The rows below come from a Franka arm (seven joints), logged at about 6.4 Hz.
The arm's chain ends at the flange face. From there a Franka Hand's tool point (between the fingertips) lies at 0.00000 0.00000 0.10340 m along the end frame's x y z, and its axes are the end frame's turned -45 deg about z.
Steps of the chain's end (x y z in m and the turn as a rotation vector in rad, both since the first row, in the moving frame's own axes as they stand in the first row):
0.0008, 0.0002, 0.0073, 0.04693, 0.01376, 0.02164
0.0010, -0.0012, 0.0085, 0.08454, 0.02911, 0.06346
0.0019, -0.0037, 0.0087, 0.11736, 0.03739, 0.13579
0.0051, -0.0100, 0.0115, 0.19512, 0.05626, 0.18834
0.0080, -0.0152, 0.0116, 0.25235, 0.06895, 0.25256
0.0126, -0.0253, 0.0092, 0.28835, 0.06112, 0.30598
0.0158, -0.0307, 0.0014, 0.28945, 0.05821, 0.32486
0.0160, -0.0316, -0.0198, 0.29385, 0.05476, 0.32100
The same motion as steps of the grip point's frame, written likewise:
0.0049, -0.0017, 0.0072, 0.02345, 0.04291, 0.02164
0.0100, -0.0039, 0.0081, 0.03919, 0.08036, 0.06346
0.0156, -0.0063, 0.0079, 0.05655, 0.10942, 0.13579
0.0298, -0.0118, 0.0094, 0.09819, 0.17775, 0.18834
0.0411, -0.0153, 0.0081, 0.12968, 0.22719, 0.25256
0.0541, -0.0212, 0.0048, 0.16068, 0.24711, 0.30598
0.0602, -0.0228, -0.0030, 0.16351, 0.24583, 0.32486
0.0611, -0.0239, -0.0243, 0.16906, 0.24650, 0.32100

